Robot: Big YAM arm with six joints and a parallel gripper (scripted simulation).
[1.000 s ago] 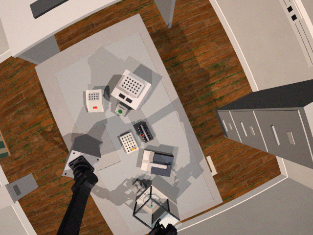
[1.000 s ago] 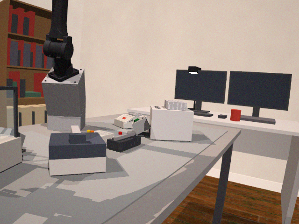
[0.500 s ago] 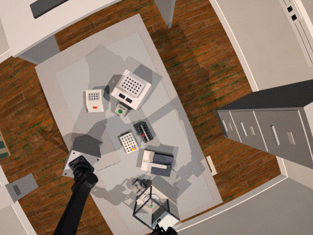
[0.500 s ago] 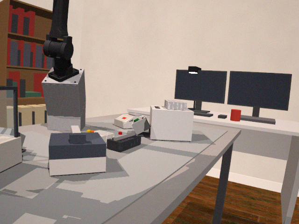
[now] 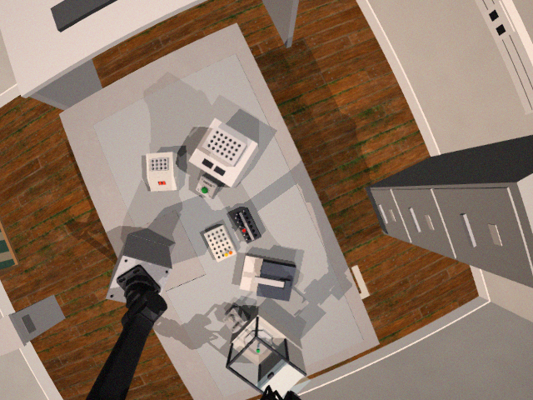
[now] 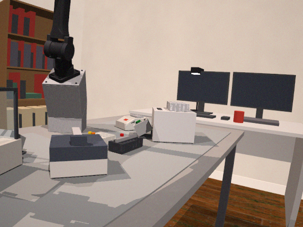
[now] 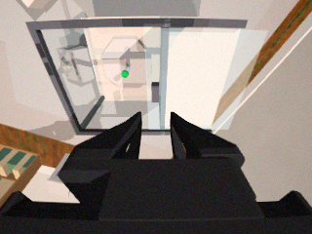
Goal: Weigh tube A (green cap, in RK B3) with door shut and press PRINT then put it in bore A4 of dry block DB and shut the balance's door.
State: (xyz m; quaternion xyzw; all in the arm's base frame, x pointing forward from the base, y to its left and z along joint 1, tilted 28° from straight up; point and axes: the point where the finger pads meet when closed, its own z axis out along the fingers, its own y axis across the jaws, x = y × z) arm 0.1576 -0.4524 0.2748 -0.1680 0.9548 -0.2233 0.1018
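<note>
The pale pan is 2 cm behind my hand, 6 cm to the left of it and 20 cm below it. From my hand the other things lie so: spectrophotometer (16 cm ahead, 26 cm to the left, 21 cm below); tinted glass pane (1 cm ahead, 3 cm to the right, 7 cm below); white print key (6 cm behind, 20 cm to the left, 21 cm below).
</note>
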